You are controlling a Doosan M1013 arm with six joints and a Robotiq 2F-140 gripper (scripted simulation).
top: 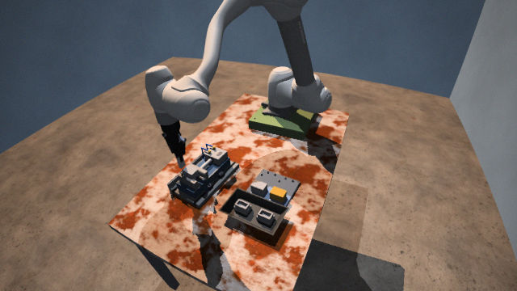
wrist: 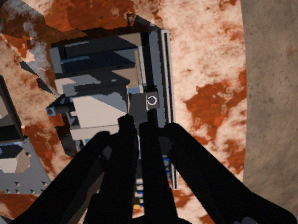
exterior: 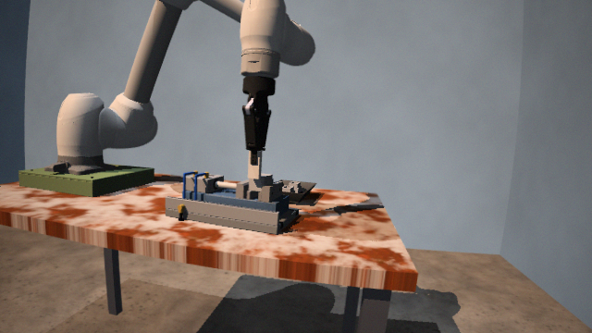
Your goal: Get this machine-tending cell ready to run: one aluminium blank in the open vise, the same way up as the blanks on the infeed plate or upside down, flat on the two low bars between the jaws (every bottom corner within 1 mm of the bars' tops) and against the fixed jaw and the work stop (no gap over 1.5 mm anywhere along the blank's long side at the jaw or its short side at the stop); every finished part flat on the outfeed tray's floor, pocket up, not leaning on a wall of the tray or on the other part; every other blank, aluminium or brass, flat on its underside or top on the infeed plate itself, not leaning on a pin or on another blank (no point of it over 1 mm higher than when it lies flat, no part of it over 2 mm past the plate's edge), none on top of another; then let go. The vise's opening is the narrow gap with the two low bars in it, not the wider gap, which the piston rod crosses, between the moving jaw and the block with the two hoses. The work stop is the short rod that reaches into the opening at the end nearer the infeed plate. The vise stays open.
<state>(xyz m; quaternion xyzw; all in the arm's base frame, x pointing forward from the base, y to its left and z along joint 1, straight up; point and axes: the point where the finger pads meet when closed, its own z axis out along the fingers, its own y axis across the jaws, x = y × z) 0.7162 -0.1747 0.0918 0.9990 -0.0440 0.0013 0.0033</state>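
Now: hand 8 cm past the piston rod, 7 cm above it and 6 cm to the right of it. From my hand the other things lie so: infeed plate: 37 cm to the left, 14 cm below, 14 cm behind; then vise: 11 cm below, 7 cm behind, 6 cm to the left; then aluminium blank: 32 cm to the left, 12 cm below, 10 cm behind.
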